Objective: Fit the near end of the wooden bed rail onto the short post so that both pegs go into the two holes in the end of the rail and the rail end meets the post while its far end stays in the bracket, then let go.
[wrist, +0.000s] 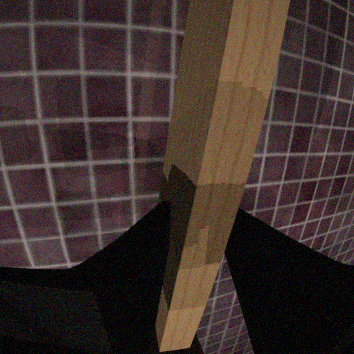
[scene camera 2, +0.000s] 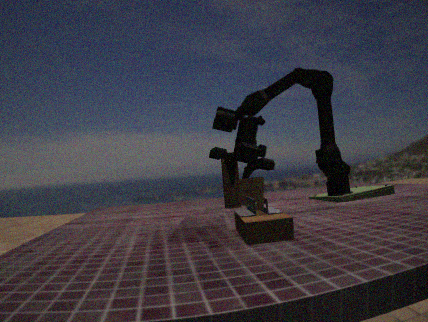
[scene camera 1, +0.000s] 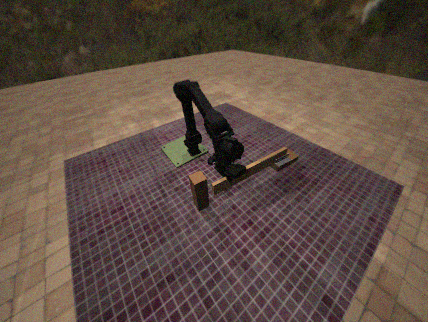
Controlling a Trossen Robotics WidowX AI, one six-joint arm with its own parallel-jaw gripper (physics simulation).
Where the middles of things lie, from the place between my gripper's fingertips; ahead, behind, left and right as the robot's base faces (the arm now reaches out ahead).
Labels:
The wooden bed rail (scene camera 2: 253, 187) lies 14 cm to the left of my hand.

